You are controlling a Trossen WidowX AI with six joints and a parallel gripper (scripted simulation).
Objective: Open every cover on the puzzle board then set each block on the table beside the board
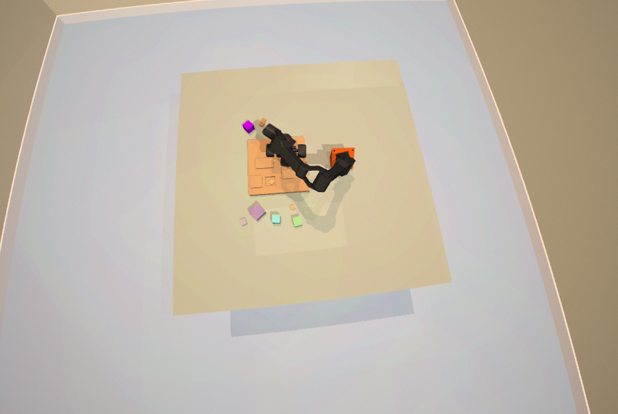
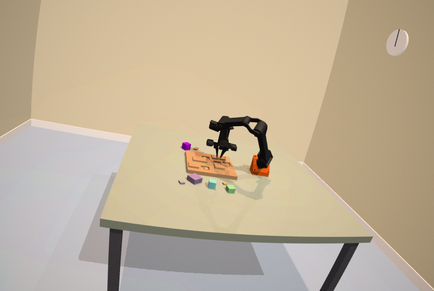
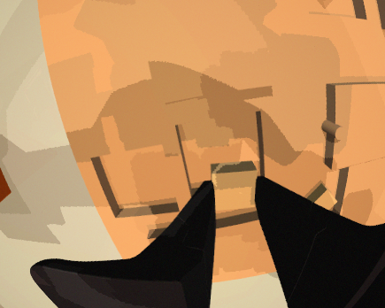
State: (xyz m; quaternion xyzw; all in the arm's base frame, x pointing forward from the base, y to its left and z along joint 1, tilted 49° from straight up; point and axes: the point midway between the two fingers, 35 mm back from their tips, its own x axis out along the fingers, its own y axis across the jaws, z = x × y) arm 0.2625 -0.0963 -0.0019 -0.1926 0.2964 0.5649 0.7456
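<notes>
Right now the green block is 32 cm to the left of my gripper tip, 4 cm below it and 2 cm ahead of it. Also, from my gripper tip: magenta cube 23 cm to the right, 16 cm ahead, 3 cm below; mauve block 23 cm to the left, 19 cm ahead, 4 cm below; flat orange block 25 cm to the right, 8 cm ahead, 5 cm below.
</notes>
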